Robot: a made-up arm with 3 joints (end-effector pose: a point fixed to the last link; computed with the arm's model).
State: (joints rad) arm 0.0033 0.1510 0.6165
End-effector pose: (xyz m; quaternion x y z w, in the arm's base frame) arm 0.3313 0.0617 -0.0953 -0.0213 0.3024 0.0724 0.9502
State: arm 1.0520 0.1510 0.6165
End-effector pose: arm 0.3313 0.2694 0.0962 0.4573 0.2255 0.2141 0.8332
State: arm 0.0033 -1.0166 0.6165
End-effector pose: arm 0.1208 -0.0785 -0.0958 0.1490 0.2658 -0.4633 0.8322
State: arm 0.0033 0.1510 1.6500
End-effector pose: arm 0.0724 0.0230 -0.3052 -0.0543 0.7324 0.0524 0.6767
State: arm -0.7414 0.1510 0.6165
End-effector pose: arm 0.3313 -0.1412 -0.0643 -0.3655 0.3080 -0.0426 0.8773
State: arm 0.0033 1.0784 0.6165
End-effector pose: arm 0.3182 0.2665 -0.0947 -0.1544 0.2595 0.4897 0.8179
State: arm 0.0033 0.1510 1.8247
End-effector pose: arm 0.0140 0.0141 -0.3095 -0.0587 0.7886 0.0475 0.6102
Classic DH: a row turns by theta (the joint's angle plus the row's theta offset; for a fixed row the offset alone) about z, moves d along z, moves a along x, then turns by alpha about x. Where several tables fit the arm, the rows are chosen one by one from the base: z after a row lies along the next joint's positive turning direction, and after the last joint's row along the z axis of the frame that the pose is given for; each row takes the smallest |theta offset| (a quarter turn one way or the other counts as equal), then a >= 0, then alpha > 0; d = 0 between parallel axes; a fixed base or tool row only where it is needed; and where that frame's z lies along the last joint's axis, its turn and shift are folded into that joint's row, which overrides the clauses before.
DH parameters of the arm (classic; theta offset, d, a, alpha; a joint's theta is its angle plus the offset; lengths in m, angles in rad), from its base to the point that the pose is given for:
base (fixed): 1.5708 0.18 0 1.5708
joint 1: 0 0.12 0.15 -1.5708
joint 2: 1.5708 -0.15 0.12 1.5708
joint 3: 0 -0.12 -0.33 -1.5708
tool (fixed): 3.1416 0.08 0 0

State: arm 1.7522 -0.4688 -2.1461
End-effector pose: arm -0.2613 -0.1196 0.3702 0.2261 -0.4619 -0.7276 0.4541
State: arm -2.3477 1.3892 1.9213
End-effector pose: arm 0.2095 -0.3285 0.5411 0.6088 -0.5817 0.4389 0.3136
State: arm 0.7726 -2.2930 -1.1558
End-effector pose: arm 0.0697 0.0679 0.5035 -0.3312 0.0793 -0.7918 0.5070
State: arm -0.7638 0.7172 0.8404
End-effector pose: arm 0.3193 -0.1180 -0.1811 -0.4515 0.4739 0.1550 0.7400
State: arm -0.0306 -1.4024 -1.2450
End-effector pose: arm -0.0134 0.2244 0.3615 -0.3856 -0.4535 -0.5172 0.6149
